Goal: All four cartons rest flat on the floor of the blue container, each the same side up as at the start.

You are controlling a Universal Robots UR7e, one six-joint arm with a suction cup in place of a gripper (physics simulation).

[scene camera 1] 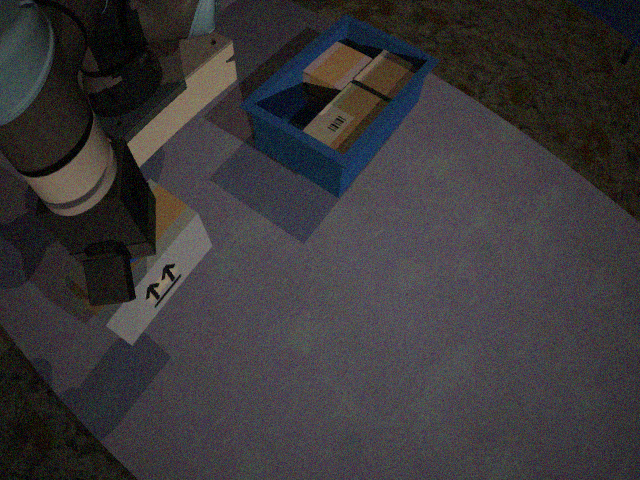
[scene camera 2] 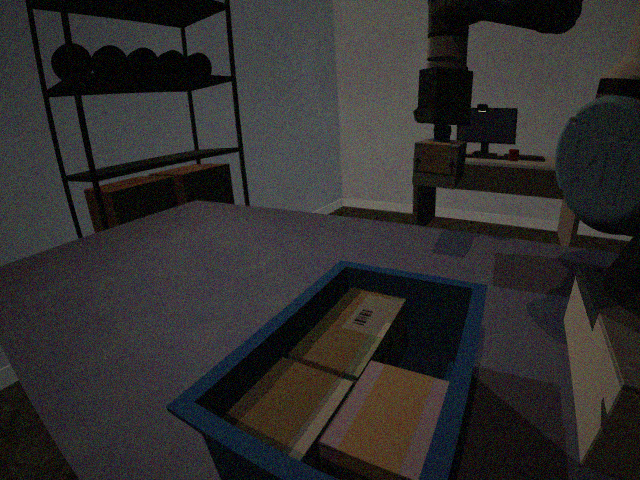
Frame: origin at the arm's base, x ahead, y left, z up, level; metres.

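Seen in the pictures: arm's base, link origin: (scene camera 1: 123, 85).
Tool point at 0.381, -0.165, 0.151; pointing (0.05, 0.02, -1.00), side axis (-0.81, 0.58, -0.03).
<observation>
Offsets run from my tool point to a thing's top centre, as dx, dy, dz.
The blue container {-0.094, +0.435, -0.132} (scene camera 1: 294, 150) (scene camera 2: 258, 338) stands on the table. Three cartons lie flat inside: one with a barcode label {-0.048, +0.385, -0.163} (scene camera 1: 356, 111) (scene camera 2: 336, 341), a brown one {-0.071, +0.522, -0.161} (scene camera 1: 385, 74) (scene camera 2: 289, 403) end to end with it, and an orange-topped one with pinkish borders {-0.145, +0.472, -0.162} (scene camera 1: 338, 64) (scene camera 2: 390, 413) beside them. The container's remaining corner is dark and free of cartons. My suction gripper (scene camera 2: 443, 135) holds the fourth carton {-0.001, -0.003, +0.015} (scene camera 1: 183, 255) (scene camera 2: 439, 159) by its top, raised above the table and roughly level, away from the container. Two upward arrows show on its white side. The housing hides the cup in scene camera 1.
A pale upright board-like block (scene camera 1: 193, 105) (scene camera 2: 586, 361) stands between the robot base and the container. A shelf rack (scene camera 2: 238, 118) and a desk with a monitor (scene camera 2: 493, 126) are in the background.
</observation>
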